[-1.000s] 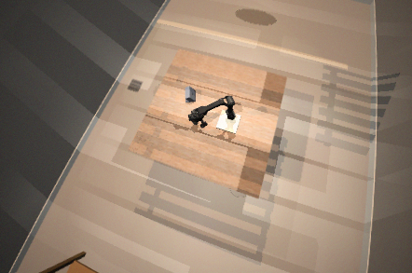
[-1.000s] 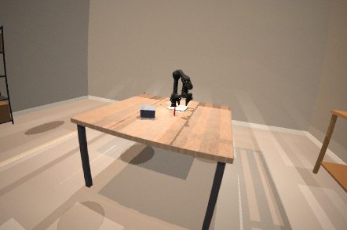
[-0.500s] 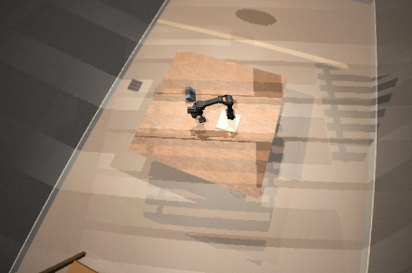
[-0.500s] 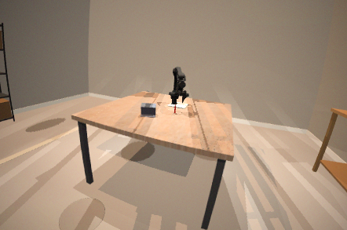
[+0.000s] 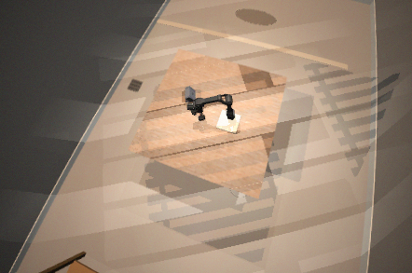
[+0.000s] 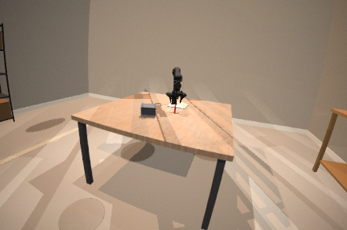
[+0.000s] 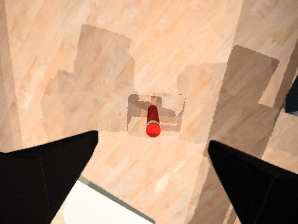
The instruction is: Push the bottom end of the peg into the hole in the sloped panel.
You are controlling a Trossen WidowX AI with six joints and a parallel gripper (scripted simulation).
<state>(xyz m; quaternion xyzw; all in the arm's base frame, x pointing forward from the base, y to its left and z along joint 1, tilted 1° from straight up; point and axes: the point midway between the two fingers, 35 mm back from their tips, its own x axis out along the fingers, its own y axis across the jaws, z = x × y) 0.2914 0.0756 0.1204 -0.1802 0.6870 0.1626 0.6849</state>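
Now: gripper tip 4 cm above the red round peg. Round my gripper tip: grey sloped panel 21 cm to the right, 17 cm ahead, 5 cm below.
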